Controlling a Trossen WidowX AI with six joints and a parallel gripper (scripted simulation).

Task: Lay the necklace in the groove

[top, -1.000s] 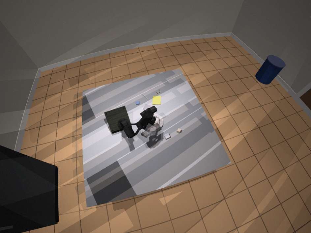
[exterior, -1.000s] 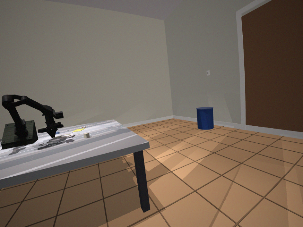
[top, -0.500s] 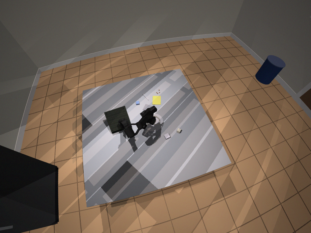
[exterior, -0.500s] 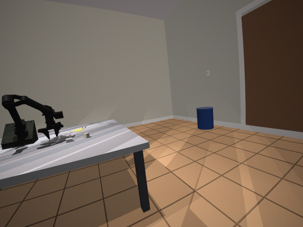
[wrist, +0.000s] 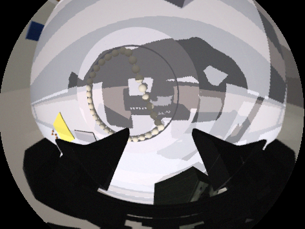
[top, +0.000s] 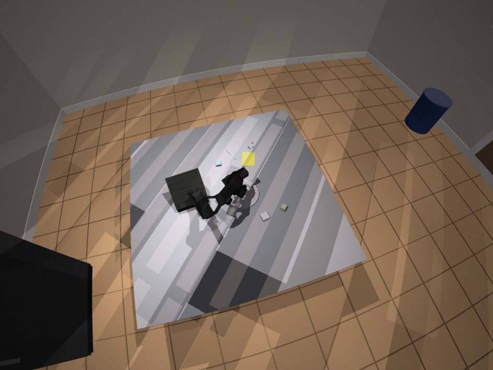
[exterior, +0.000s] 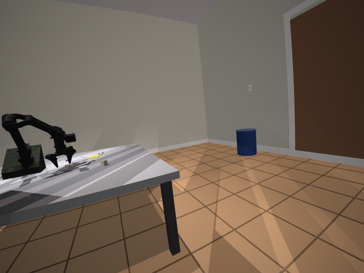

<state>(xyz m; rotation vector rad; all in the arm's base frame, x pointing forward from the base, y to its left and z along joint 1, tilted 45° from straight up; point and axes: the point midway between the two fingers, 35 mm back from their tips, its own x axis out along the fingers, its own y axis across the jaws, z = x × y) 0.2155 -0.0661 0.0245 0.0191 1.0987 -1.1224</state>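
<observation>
Right now my gripper tip is 7 cm short of the round bead board and 1 cm above it. The rest, counted from my gripper tip: grey card: 18 cm to the left, 8 cm ahead, 2 cm below; then blue block: 29 cm to the left, 1 cm below, 1 cm behind; then white block: 19 cm to the right, 13 cm ahead, 1 cm below.
</observation>
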